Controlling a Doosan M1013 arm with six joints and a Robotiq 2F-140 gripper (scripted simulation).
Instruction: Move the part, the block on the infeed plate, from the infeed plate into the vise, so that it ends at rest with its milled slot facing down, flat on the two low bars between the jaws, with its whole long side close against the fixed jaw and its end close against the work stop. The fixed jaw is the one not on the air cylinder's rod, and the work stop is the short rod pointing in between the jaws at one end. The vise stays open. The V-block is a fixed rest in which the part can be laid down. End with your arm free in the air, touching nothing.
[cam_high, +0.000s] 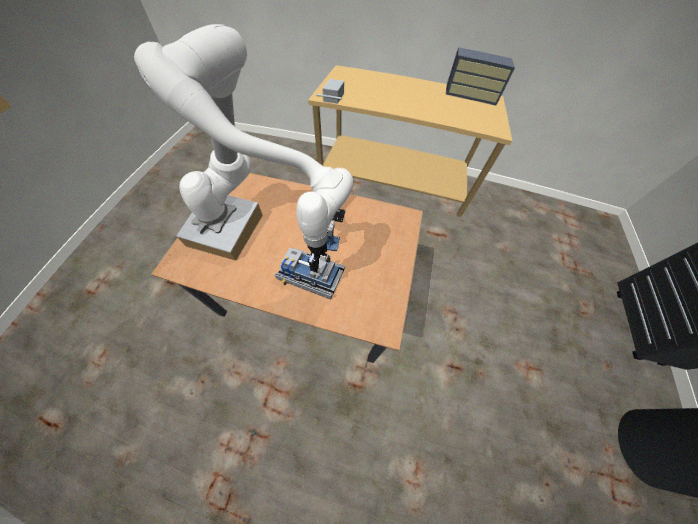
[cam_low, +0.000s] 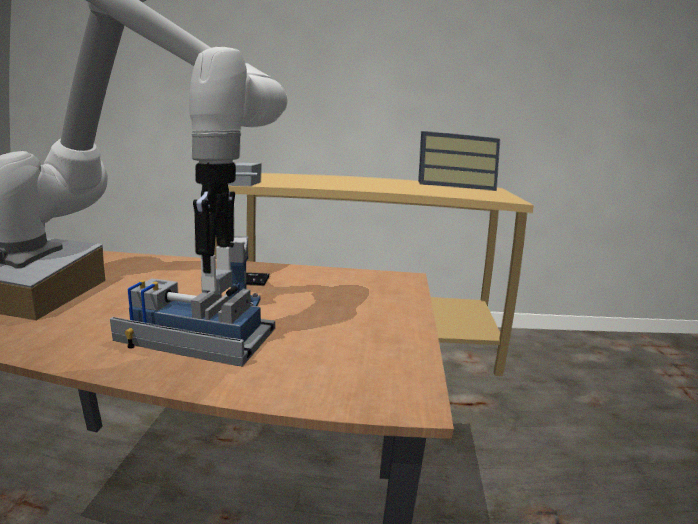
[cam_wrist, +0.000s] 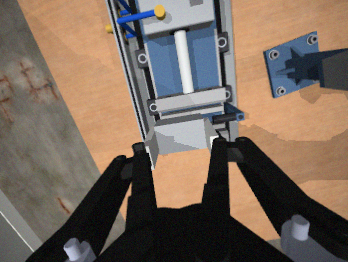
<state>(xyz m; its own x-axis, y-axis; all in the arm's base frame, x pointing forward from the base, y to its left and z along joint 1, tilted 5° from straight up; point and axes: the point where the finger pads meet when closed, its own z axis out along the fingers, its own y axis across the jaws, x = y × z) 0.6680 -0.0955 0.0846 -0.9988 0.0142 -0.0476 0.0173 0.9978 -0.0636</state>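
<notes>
My gripper is now 3 cm short of the fixed jaw, 2 cm to the right of it and 8 cm above it. Round my hand: work stop 7 cm to the left, 6 cm below; moving jaw 3 cm behind, 2 cm to the left, 8 cm below; part 3 cm below.
</notes>
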